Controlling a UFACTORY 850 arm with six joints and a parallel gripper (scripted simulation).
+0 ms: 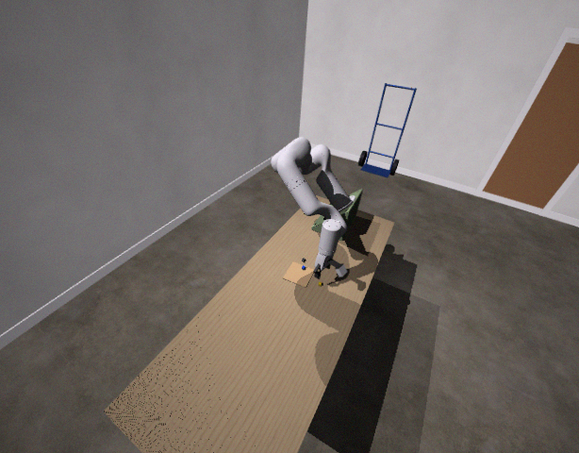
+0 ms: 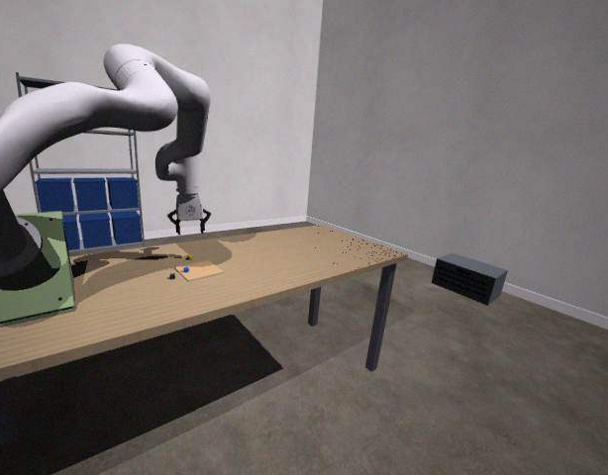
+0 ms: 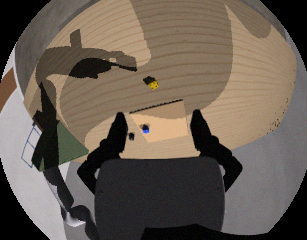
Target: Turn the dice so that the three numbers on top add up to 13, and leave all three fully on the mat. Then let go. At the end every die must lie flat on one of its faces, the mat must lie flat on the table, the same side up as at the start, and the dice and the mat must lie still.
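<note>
My hand is 12 cm above the yellow die and 1 cm past it. Also, from my hand: black die 16 cm to the right, 12 cm below, 12 cm behind; then blue die 13 cm to the right, 11 cm below, 6 cm behind; then tan mat 13 cm to the right, 12 cm below, 1 cm behind.
</note>
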